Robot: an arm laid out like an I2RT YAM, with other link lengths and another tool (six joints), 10 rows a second.
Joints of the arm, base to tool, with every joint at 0 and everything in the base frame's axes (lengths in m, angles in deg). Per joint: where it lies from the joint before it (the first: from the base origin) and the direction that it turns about. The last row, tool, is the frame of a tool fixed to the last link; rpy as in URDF.
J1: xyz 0 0 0.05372 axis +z
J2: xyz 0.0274 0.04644 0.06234 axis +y
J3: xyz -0.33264 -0.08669 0 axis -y
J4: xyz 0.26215 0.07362 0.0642 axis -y
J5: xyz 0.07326 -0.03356 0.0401 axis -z
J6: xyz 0.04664 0 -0.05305 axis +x
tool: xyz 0.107 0.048 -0.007 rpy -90.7 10.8 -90
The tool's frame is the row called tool.
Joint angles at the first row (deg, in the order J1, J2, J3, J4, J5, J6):
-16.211 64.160 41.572 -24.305 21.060 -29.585
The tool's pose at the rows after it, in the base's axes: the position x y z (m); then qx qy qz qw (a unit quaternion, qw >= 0):
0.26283, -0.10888, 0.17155, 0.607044, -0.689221, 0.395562, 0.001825
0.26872, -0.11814, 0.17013, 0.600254, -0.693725, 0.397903, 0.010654
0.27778, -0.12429, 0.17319, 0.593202, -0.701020, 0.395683, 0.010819
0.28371, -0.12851, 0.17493, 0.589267, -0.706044, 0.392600, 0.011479
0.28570, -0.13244, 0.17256, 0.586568, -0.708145, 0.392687, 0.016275
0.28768, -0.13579, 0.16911, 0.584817, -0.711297, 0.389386, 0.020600
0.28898, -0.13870, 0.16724, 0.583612, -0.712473, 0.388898, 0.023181
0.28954, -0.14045, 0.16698, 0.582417, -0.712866, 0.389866, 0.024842
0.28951, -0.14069, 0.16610, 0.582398, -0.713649, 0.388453, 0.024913
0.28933, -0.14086, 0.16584, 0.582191, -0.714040, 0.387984, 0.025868
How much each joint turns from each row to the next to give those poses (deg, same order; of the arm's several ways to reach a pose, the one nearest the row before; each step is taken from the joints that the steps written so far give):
-1.965 2.109 0.003 1.986 0.491 -0.909
-0.995 1.911 0.614 1.374 0.639 -0.268
-0.647 2.126 1.931 -0.082 -0.088 0.716
-0.463 1.515 1.433 -0.309 -0.120 0.454
-0.351 0.876 0.066 0.671 0.385 -0.049
-0.362 1.093 0.172 0.383 0.177 0.107
-0.358 0.630 0.044 0.502 0.066 -0.156
-0.178 0.221 0.044 0.268 0.138 -0.109
-0.092 0.145 -0.019 0.002 -0.095 0.047
0.001 0.054 0.018 -0.069 0.092 0.039

